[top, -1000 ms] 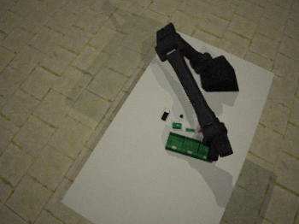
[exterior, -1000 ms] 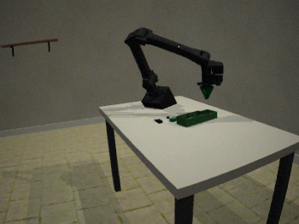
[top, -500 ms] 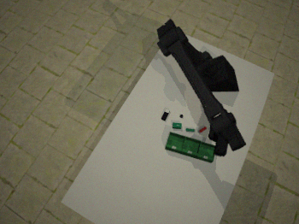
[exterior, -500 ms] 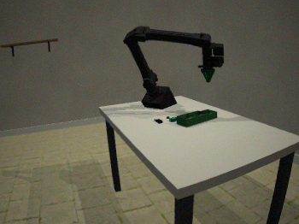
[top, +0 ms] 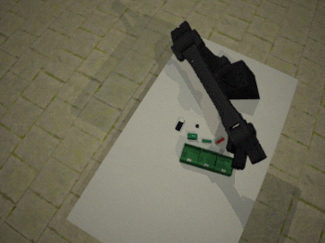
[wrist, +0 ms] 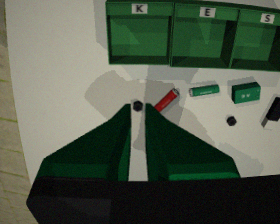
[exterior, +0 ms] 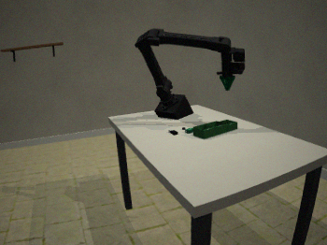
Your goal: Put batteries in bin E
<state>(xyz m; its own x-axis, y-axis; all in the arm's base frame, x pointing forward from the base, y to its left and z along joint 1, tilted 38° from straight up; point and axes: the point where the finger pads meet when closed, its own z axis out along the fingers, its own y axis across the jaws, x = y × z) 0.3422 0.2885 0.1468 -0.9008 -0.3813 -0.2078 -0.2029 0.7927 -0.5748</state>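
My gripper is now 210 mm to the left of the green 9 V battery, 210 mm above it and 60 mm past it. The rest, counted from my hand: green cylindrical battery: 220 mm below, 130 mm to the right, 80 mm behind; green bin: 200 mm below, 80 mm to the right, 20 mm ahead; red cylindrical battery: 220 mm below, 110 mm behind, 70 mm to the right.
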